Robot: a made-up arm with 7 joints.
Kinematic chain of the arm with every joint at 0, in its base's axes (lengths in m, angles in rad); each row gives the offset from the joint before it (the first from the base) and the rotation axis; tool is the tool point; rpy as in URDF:
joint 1: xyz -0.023 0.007 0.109 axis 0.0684 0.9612 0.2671
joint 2: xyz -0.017 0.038 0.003 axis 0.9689 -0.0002 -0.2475
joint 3: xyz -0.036 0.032 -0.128 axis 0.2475 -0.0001 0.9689
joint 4: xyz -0.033 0.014 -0.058 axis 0.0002 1 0
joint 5: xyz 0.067 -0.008 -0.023 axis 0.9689 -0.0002 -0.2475
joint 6: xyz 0.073 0.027 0.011 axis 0.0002 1 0
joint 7: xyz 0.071 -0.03 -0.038 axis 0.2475 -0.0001 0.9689
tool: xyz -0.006 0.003 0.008 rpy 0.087 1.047 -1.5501
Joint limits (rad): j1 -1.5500..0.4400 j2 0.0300..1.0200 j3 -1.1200..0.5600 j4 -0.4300..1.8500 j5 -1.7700..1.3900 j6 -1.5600..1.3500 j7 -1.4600..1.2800
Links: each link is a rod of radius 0.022 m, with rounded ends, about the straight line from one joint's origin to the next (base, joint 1, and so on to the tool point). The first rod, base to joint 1, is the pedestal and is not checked.
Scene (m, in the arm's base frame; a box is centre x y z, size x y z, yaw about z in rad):
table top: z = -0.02
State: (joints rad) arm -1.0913 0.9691 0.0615 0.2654 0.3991 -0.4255 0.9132
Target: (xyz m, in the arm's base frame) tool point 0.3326 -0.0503 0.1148
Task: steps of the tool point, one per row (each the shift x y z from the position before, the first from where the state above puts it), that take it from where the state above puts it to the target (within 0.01 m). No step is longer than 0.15 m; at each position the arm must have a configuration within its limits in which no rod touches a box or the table.
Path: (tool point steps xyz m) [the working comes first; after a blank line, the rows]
Joints at the target: -1.5331 0.1192 -0.1748 0.8130 0.5082 -0.3175 0.9647
Straight joint move there: clear.

1: 0.0548 -0.0445 -0.0308
2: 0.0394 -0.0786 -0.0208
3: 0.0106 -0.1003 -0.0110

